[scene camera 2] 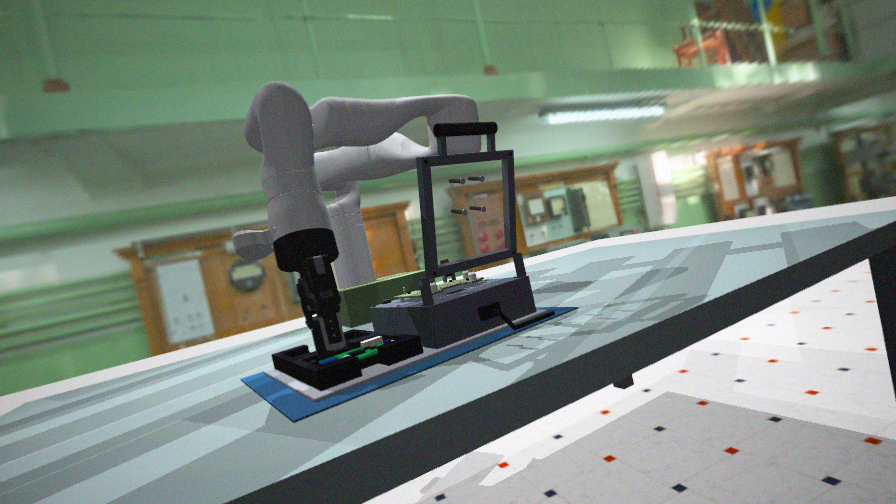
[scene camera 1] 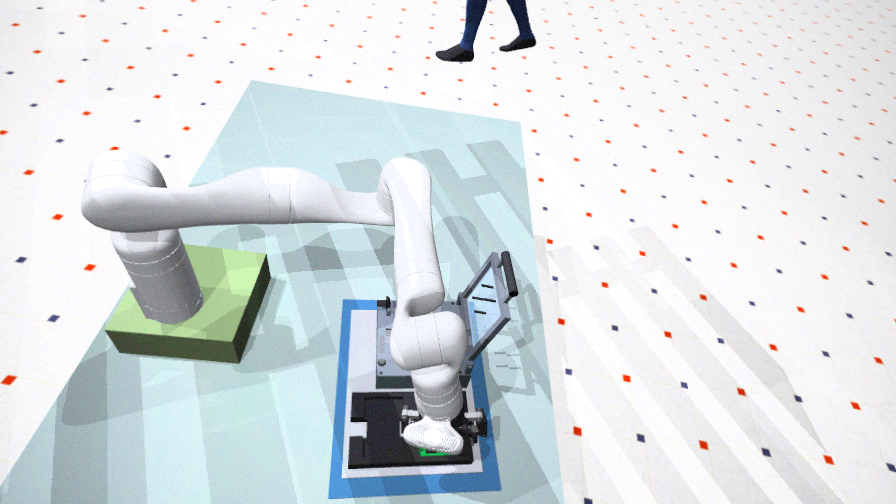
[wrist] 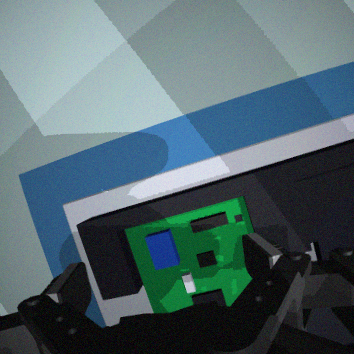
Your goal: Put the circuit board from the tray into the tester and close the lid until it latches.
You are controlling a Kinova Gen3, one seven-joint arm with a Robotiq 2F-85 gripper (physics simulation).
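Pixels of known places: gripper, between the fingertips: [scene camera 2: 331, 352] [wrist: 166, 265]; arm's base, origin of its link: [scene camera 2: 358, 284] [scene camera 1: 176, 303].
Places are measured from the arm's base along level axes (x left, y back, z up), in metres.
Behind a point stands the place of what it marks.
Observation:
The green circuit board [scene camera 1: 432, 451] {y -0.458, x -0.309, z -0.056 m} [scene camera 2: 369, 352] {y -0.492, x -0.250, z -0.061 m} [wrist: 187, 255] {y -0.475, x -0.292, z -0.061 m}, with a blue part on it, lies in the right end of the black tray [scene camera 1: 382, 432] {y -0.372, x -0.263, z -0.063 m} [scene camera 2: 313, 373] {y -0.515, x -0.332, z -0.057 m} [wrist: 107, 260] {y -0.519, x -0.307, z -0.053 m} as scene camera 1 sees it. My gripper [scene camera 1: 443, 423] {y -0.485, x -0.295, z -0.048 m} [scene camera 2: 330, 347] {y -0.485, x -0.295, z -0.048 m} [wrist: 166, 265] {y -0.485, x -0.295, z -0.048 m} is open and empty, low over the board. In the wrist view one finger overlaps the board's right edge; the other stands left of it, by the tray's outer wall. The arm hides most of the board in scene camera 1. The grey tester [scene camera 1: 388, 369] {y -0.388, x -0.161, z -0.021 m} [scene camera 2: 448, 325] {y -0.550, x -0.164, z -0.051 m} stands beside the tray, its framed lid [scene camera 1: 491, 335] {y -0.564, x -0.174, z 0.102 m} [scene camera 2: 427, 213] {y -0.569, x -0.172, z 0.091 m} raised.
The tray and tester stand on a white sheet with a blue border [scene camera 1: 338, 401] {y -0.295, x -0.189, z -0.079 m} [scene camera 2: 294, 410] {y -0.544, x -0.369, z -0.079 m} [wrist: 40, 200] {y -0.565, x -0.357, z -0.079 m}. The lid's black handle [scene camera 1: 509, 273] {y -0.591, x -0.108, z 0.194 m} [scene camera 2: 464, 129] {y -0.601, x -0.111, z 0.184 m} sticks up high. The green base block [scene camera 1: 244, 269] {y -0.111, x 0.079, z 0.001 m} [scene camera 2: 357, 300] {y -0.113, x -0.066, z -0.027 m} carries the arm. A person's legs [scene camera 1: 476, 25] show beyond the table.

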